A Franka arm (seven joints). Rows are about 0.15 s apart.
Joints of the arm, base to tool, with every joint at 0 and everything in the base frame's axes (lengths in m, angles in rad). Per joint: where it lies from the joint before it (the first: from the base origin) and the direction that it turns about. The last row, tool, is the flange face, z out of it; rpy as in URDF.
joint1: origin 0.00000 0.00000 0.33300 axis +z
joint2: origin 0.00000 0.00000 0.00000 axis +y
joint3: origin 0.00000 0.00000 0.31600 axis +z
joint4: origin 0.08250 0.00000 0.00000 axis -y
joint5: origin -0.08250 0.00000 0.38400 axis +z
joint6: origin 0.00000 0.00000 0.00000 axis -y
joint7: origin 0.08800 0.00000 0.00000 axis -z
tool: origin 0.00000 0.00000 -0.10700 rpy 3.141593 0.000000 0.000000
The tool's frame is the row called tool.
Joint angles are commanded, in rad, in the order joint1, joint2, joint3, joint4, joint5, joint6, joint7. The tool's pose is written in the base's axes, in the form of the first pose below.
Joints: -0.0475 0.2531 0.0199 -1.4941 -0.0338 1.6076 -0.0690
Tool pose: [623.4 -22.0 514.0 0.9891 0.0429 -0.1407 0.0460 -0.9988 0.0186]
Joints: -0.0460 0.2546 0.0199 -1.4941 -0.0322 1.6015 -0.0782
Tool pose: [623.0 -20.9 512.6 0.9875 0.0534 -0.1483 0.0563 -0.9983 0.0151]
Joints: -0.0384 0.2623 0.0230 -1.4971 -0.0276 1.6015 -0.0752
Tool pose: [624.2 -14.0 506.4 0.9855 0.0609 -0.1583 0.0632 -0.9980 0.0093]
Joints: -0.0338 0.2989 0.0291 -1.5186 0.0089 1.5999 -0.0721
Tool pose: [627.2 -4.0 473.5 0.9745 0.0678 -0.2140 0.0622 -0.9975 -0.0327]
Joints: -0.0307 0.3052 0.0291 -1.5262 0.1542 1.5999 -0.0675
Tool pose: [627.4 13.0 467.5 0.9739 0.0612 -0.2186 0.0233 -0.9848 -0.1722]
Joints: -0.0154 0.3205 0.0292 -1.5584 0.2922 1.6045 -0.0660
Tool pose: [625.4 36.6 446.8 0.9651 0.0677 -0.2530 -0.0119 -0.9537 -0.3006]
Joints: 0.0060 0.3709 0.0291 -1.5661 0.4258 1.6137 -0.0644
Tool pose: [630.5 62.6 416.9 0.9524 0.0756 -0.2952 -0.0566 -0.9080 -0.4151]
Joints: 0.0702 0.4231 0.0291 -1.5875 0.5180 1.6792 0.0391
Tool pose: [633.8 109.1 380.8 0.9343 0.0070 -0.3563 -0.1630 -0.8807 -0.4448]
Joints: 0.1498 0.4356 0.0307 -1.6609 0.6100 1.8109 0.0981
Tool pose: [625.0 160.3 349.6 0.9284 -0.0478 -0.3684 -0.2312 -0.8506 -0.4723]
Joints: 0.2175 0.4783 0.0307 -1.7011 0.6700 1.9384 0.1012
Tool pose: [619.6 198.7 311.6 0.9315 -0.0727 -0.3564 -0.2516 -0.8363 -0.4871]
